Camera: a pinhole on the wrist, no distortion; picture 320 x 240 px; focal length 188.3 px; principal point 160.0 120.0 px. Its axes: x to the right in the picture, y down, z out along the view. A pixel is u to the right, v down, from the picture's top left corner.
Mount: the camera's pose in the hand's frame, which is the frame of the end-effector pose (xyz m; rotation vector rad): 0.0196 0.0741 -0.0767 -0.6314 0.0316 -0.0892
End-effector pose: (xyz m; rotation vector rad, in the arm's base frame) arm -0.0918 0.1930 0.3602 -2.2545 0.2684 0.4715
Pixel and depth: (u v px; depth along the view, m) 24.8 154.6 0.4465
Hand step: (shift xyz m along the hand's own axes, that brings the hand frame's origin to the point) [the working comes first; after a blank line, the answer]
In the camera's frame: -0.3206 0.0820 0.4465

-0.2682 0.4324 0.2358
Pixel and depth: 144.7 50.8 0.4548
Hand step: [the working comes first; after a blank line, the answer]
In the camera's frame: -0.0370 -0.1671 0.4548

-0.0037 0.2107 0.3891
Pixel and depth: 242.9 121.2 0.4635
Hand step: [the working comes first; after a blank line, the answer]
In the camera's frame: 0.2041 0.0030 0.4635

0.2493 0.3301 0.2951
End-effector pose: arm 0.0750 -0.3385 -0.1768 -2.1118 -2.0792 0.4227
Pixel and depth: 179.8 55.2 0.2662
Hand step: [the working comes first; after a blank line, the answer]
In the camera's frame: 0.0280 -0.0916 0.2662

0.0558 0.1544 0.1921
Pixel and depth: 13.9 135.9 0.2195
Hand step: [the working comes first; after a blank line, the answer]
In the camera's frame: -0.1703 0.0185 0.2195

-0.1362 0.2339 0.0898
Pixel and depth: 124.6 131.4 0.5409
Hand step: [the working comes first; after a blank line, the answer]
In the camera's frame: -0.1017 0.0327 0.5409

-0.0486 0.4279 0.3406
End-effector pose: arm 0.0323 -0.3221 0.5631 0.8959 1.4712 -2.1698
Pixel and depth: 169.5 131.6 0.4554
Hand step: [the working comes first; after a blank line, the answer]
In the camera's frame: 0.0230 0.0281 0.4554

0.0704 0.3623 0.2741
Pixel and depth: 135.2 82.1 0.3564
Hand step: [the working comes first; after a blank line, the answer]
In the camera's frame: -0.0469 -0.0717 0.3564

-0.0122 0.2304 0.2533
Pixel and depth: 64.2 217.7 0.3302
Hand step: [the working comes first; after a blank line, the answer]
In the camera's frame: -0.1680 0.1713 0.3302

-0.1163 0.4215 0.0889
